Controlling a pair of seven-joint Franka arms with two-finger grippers.
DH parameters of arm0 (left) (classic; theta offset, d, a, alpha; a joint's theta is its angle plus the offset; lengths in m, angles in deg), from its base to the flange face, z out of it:
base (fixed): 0 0 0 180
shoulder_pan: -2.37 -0.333 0 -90
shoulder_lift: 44.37 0 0 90
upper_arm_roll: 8.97 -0.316 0.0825 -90
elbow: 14.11 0 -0.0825 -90
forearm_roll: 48.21 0.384 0 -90
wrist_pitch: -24.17 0 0.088 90
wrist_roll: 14.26 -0.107 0 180
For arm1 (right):
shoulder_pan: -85.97 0.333 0 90
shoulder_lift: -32.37 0 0 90
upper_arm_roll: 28.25 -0.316 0.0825 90
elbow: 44.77 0 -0.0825 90
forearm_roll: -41.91 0.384 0 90
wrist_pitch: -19.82 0 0.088 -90
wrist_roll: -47.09 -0.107 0 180
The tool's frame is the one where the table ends.
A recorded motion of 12 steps. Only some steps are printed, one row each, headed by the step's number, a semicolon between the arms.
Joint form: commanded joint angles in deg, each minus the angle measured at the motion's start. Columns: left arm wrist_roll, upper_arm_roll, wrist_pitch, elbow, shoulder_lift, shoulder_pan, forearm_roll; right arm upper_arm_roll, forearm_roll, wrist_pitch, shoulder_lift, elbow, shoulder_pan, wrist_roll.
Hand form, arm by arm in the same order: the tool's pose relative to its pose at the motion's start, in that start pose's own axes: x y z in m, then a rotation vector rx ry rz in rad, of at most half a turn. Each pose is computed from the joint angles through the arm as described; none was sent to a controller.
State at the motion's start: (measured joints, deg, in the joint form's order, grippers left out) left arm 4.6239 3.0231 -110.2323 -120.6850 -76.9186 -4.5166 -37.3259; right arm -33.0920 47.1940 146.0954 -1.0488 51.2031 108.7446 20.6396
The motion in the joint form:
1: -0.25 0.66 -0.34 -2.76 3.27 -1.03 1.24; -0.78 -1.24 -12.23 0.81 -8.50 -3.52 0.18
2: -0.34 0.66 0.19 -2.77 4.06 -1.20 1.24; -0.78 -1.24 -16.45 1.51 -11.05 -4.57 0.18
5: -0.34 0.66 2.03 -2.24 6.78 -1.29 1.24; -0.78 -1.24 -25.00 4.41 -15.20 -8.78 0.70
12: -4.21 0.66 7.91 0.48 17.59 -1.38 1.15; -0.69 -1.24 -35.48 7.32 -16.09 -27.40 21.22
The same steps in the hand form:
1: -0.0095 -0.0060 -0.0166 0.0155 0.0204 0.0162; 0.0241 0.0185 -0.0632 -0.0218 -0.0400 0.0229
2: -0.0092 -0.0085 -0.0242 0.0187 0.0252 0.0141; 0.0288 0.0274 -0.0876 -0.0263 -0.0545 0.0368
5: -0.0071 -0.0116 -0.0545 0.0281 0.0511 0.0085; 0.0381 0.0708 -0.1497 -0.0286 -0.0737 0.0900
12: -0.0108 -0.0203 -0.1828 0.0588 0.1860 0.0528; 0.0586 0.2845 -0.1987 0.0152 -0.1653 0.0466

